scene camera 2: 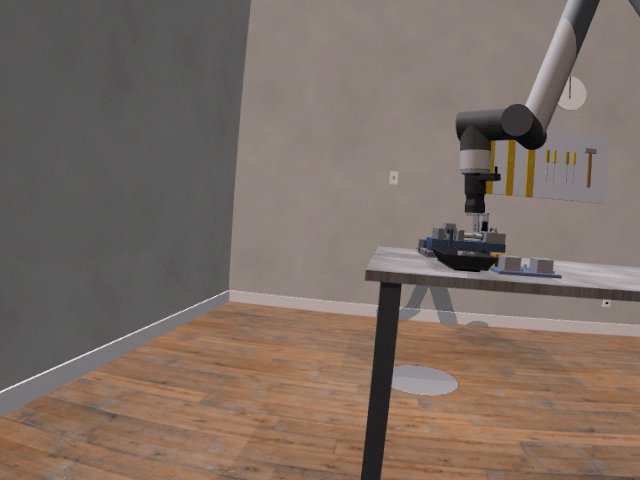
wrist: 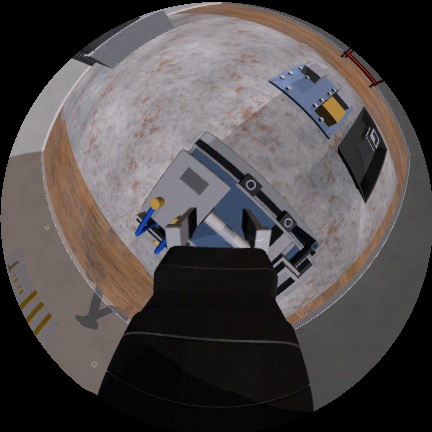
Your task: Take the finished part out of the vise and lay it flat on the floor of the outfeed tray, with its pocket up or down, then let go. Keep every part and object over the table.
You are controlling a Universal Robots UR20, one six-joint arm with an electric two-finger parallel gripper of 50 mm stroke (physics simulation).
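Places are measured from the arm's base along level axes (x left, y back, z up), in centimetres.
Pixels of known places: gripper, fingertip midpoint: (scene camera 2: 480,231) (wrist: 218,217).
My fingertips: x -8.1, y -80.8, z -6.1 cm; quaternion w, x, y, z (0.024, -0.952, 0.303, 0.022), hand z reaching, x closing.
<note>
For each thing: its middle in the pictures, then the offset to it from my fingertips. "spot": a spot on its surface instead.
- vise, body centre: (wrist: 237,239) (scene camera 2: 464,243) dx -0.5, dy -5.1, dz -4.6 cm
- pale round rod, body centre: (wrist: 230,235) (scene camera 2: 471,235) dx -0.5, dy -3.0, dz -1.8 cm
- small pale square outline, surface spot: (wrist: 372,136) spot: dx +43.3, dy -4.9, dz -6.2 cm
- blue plate, body centre: (wrist: 318,92) (scene camera 2: 519,270) dx +33.7, dy +10.1, dz -9.2 cm
- yellow block, body centre: (wrist: 330,110) (scene camera 2: 499,259) dx +30.2, dy +4.9, dz -7.0 cm
The vise (scene camera 2: 465,243) (wrist: 240,204) has a blue body, grey jaw blocks and a pale round rod (wrist: 224,229). Grey pieces (wrist: 287,270) show at its lower right end in the wrist view, partly hidden by the gripper body; I cannot tell which of them is the finished part. My gripper (scene camera 2: 480,227) (wrist: 218,217) is open and empty, pointing down above the vise, its fingers over the rod area. The black outfeed tray (scene camera 2: 465,261) (wrist: 356,162) has sloped walls and stands apart from the vise; a small pale square outline (wrist: 372,136) shows in it.
A blue plate (scene camera 2: 524,271) (wrist: 299,89) with pegs, grey blocks (scene camera 2: 509,264) and a yellow block (wrist: 331,111) lies near the tray. Blue levers with yellow knobs (wrist: 157,203) stand beside the vise. The table's edge (scene camera 2: 465,283) runs close to the tray.
</note>
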